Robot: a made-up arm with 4 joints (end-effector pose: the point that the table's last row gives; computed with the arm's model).
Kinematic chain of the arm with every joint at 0, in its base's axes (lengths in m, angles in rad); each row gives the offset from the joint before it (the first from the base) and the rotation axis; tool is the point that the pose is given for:
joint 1: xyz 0 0 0.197 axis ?
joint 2: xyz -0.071 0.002 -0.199 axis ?
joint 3: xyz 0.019 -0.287 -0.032 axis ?
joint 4: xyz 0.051 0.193 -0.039 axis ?
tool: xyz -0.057 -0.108 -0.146
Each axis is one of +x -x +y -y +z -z.
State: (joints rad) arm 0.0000 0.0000 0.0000 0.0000
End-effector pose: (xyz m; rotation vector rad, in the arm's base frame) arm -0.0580 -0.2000 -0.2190 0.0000 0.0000 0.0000
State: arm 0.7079 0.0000 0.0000 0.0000
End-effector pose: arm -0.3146 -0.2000 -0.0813 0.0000 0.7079 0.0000
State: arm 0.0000 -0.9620 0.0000 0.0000
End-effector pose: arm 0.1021 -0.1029 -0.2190 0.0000 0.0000 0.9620
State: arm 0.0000 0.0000 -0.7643 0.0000
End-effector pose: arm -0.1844 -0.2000 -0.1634 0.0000 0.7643 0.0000
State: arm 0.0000 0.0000 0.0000 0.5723
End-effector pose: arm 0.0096 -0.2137 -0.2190 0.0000 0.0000 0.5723
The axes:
joint 1: +y
joint 2: -z
joint 3: -y
joint 4: +z

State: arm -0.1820 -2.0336 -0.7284 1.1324
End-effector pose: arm 0.1854 0.0775 -0.2285 -0.7437 0.9952 2.8467
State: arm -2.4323 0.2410 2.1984 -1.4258
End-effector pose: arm 0.0249 -0.0989 0.4053 -1.1376 1.2658 -0.8150
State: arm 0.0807 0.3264 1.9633 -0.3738
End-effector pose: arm 0.0520 -0.2285 -0.0064 0.0283 -1.9119 -0.4517
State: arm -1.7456 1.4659 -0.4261 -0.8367
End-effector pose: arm 0.4019 0.1072 0.0580 1.8280 -0.4426 -1.3184
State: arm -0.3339 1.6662 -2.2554 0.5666
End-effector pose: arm -0.2025 0.1846 -0.0438 2.0936 0.8254 -0.2150
